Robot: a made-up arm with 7 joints. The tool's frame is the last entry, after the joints. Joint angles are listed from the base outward. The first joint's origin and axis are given. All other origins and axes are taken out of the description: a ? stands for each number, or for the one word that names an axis. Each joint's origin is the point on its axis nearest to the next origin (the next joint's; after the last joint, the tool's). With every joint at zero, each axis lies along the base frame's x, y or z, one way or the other. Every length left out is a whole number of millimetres.
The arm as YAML. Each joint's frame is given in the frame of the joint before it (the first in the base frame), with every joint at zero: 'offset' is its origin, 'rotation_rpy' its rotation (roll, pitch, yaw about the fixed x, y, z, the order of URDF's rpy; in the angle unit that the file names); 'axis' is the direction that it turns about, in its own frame. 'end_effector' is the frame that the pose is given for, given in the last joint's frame.
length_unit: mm
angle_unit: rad
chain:
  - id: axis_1
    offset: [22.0, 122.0, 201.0]
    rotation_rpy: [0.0, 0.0, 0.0]
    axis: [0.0, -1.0, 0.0]
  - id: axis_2
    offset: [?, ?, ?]
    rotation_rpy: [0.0, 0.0, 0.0]
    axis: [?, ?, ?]
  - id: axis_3
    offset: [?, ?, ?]
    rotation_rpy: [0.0, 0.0, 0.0]
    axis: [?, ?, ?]
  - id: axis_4
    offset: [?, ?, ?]
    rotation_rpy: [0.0, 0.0, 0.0]
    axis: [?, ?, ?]
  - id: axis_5
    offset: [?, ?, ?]
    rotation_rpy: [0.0, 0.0, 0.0]
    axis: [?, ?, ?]
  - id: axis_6
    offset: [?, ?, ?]
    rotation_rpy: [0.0, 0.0, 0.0]
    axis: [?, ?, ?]
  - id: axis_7
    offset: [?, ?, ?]
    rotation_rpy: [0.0, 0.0, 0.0]
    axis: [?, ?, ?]
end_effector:
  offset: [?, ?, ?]
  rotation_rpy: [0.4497, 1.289, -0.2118]
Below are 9 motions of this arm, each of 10 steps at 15 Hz.
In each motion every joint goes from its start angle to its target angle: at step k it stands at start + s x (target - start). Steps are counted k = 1, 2, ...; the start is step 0. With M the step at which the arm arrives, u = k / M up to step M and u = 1 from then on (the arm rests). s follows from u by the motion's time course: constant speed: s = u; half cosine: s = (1 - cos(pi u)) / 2; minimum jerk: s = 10 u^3 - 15 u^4 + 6 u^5.
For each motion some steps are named. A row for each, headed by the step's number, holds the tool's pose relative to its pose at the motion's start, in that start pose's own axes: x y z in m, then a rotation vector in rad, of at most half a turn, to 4 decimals.
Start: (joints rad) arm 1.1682 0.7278 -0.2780 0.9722 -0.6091 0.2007 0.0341
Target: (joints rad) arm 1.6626 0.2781 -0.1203 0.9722 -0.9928 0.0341 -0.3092
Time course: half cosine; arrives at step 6
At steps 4, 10:
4: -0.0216 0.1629 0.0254 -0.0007 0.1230 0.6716
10: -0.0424 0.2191 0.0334 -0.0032 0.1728 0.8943

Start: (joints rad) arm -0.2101 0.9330 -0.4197 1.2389 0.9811 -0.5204 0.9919
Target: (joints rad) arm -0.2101 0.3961 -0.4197 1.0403 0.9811 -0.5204 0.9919
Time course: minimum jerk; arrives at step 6
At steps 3, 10:
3: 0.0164 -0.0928 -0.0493 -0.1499 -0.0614 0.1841
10: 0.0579 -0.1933 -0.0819 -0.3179 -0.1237 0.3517

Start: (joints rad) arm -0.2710 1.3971 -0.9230 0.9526 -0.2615 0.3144 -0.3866
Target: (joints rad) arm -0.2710 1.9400 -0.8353 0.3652 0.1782 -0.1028 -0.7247
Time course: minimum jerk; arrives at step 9
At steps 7, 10:
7: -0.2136 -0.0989 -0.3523 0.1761 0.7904 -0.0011
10: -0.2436 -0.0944 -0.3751 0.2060 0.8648 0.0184

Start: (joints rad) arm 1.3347 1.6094 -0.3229 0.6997 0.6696 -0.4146 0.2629
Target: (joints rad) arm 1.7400 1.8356 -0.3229 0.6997 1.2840 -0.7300 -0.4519
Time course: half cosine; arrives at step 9
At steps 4, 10:
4: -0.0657 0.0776 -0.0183 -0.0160 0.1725 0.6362
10: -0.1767 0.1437 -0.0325 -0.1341 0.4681 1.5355

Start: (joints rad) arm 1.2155 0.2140 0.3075 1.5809 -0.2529 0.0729 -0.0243
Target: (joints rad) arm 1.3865 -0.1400 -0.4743 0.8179 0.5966 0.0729 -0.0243
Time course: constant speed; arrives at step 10
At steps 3, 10:
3: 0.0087 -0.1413 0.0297 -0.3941 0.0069 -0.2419
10: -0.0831 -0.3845 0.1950 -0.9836 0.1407 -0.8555

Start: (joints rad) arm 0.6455 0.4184 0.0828 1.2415 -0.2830 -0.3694 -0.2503
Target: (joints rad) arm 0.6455 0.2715 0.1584 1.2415 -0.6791 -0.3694 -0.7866
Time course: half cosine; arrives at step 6
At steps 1, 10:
1: -0.0012 -0.0009 0.0022 0.0230 0.0148 0.0217
10: -0.0193 -0.0182 0.0353 0.3311 0.1814 0.3496

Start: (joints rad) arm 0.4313 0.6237 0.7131 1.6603 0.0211 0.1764 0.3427
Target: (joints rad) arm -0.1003 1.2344 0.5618 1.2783 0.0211 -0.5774 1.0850
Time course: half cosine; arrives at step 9
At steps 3, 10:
3: 0.0279 -0.0130 -0.0067 0.1277 -0.2209 -0.2677
10: 0.0938 -0.0876 -0.0156 0.3994 -0.8330 -1.2671

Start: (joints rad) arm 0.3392 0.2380 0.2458 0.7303 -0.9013 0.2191 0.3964
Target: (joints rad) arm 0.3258 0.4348 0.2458 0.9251 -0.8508 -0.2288 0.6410
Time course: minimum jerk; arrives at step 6
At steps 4, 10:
4: -0.0615 0.0712 -0.0368 0.2545 -0.2634 0.1429
10: -0.0796 0.0895 -0.0421 0.3440 -0.3274 0.1635

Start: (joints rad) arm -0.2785 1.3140 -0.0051 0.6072 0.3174 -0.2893 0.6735
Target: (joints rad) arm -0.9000 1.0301 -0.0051 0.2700 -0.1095 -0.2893 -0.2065
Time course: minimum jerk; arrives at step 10
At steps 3, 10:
3: 0.0097 -0.0519 -0.0138 0.0270 0.1381 -0.0600
10: -0.0676 -0.3104 -0.0447 0.4604 0.6304 -0.4541

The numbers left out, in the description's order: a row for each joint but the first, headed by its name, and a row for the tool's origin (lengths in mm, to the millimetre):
axis_2: xyz 48.0 0.0 21.0, axis 1.0 0.0 0.0
axis_3: xyz 0.0 16.0 -240.0, axis 0.0 0.0 1.0
axis_4: xyz 27.0 47.0 0.0, axis 0.0 -1.0 0.0
axis_5: xyz -6.0 0.0 -344.0, axis 0.0 0.0 1.0
axis_6: xyz 19.0 47.0 0.0, axis 0.0 1.0 0.0
axis_7: xyz 1.0 0.0 10.0, axis -1.0 0.0 0.0
tool: xyz 0.0 29.0 -6.0

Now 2 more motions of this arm.
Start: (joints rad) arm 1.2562 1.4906 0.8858 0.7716 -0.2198 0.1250 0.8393
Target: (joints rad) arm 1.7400 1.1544 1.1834 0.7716 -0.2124 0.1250 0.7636
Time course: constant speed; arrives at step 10
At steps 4, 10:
4: -0.0532 -0.0533 -0.0641 -0.2482 -0.0115 0.2473
10: -0.0881 -0.1725 -0.1231 -0.6320 -0.0374 0.5971

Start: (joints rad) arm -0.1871 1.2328 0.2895 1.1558 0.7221 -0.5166 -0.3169
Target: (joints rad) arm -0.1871 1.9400 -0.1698 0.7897 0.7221 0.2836 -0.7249
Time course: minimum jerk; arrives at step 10
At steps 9, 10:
9: 0.1418 0.1161 0.0906 1.3071 0.4345 -0.1879
10: 0.1431 0.1174 0.0920 1.3205 0.4379 -0.1845

